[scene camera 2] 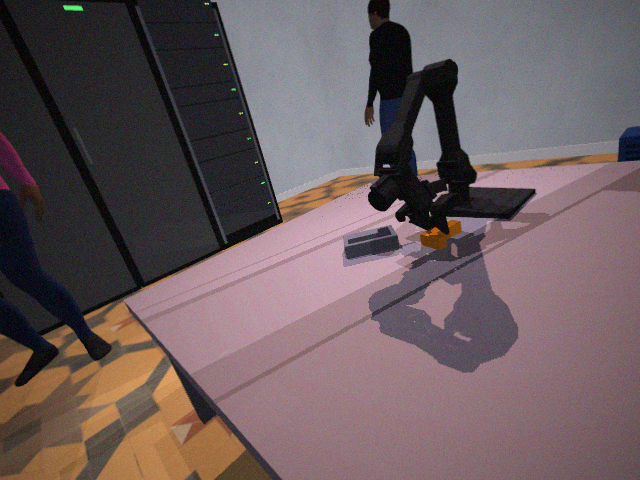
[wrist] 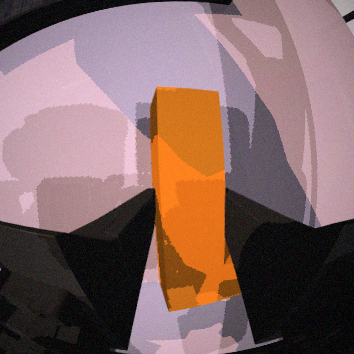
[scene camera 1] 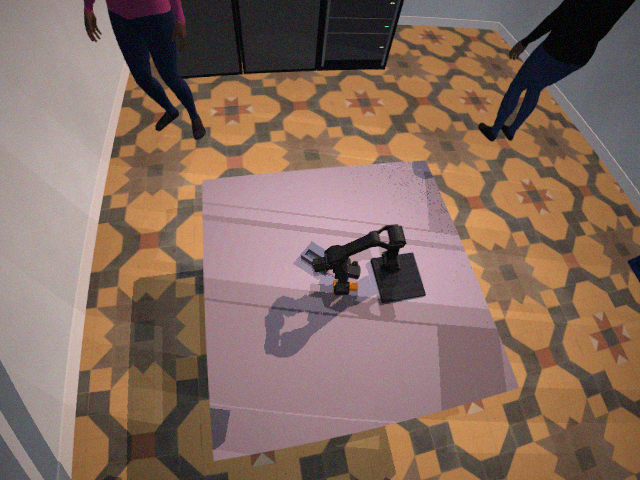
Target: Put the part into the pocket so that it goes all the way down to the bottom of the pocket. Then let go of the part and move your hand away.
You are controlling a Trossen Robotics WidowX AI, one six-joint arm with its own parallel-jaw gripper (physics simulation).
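Seen in the pictures: gripper, fingertip midpoint: (scene camera 2: 442, 234) (wrist: 186, 195); arm's base, origin of the base link: (scene camera 1: 388, 267).
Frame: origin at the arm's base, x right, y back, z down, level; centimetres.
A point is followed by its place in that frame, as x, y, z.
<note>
The orange L-shaped part (scene camera 1: 350, 286) @[-2.8, -21.1, -0.7] (scene camera 2: 440, 236) @[-3.0, -28.2, -0.7] (wrist: 189, 158) @[-2.1, -20.6, -0.6] lies low at the pink table top, just in front of the arm's base. My gripper (scene camera 1: 341, 282) @[-1.6, -22.4, 1.2] (scene camera 2: 436, 225) @[-1.6, -22.4, 1.2] (wrist: 186, 195) @[-1.6, -22.4, 1.2] reaches down over it, and its two black fingers are shut on the part's long bar from both sides in the wrist view. The part's short foot is mostly hidden behind the fingers. The grey pocket block (scene camera 1: 311, 251) @[19.5, -31.4, -0.3] (scene camera 2: 370, 241) @[13.4, -32.8, -1.1] stands on the table a short way to the left of the part, its opening facing up and empty.
The arm's black base plate (scene camera 1: 399, 281) @[-8.1, 2.2, 0.6] (scene camera 2: 490, 200) @[-8.4, 0.9, 0.5] sits right of the part. The pink table (scene camera 1: 318, 371) @[-31.4, -47.4, 2.4] (scene camera 2: 366, 381) @[-5.5, -71.6, 2.4] is edged by patterned floor. Two people (scene camera 1: 151, 48) (scene camera 1: 532, 76) (scene camera 2: 390, 62) stand off the table. Dark server racks (scene camera 1: 285, 33) (scene camera 2: 175, 119) line the back.
</note>
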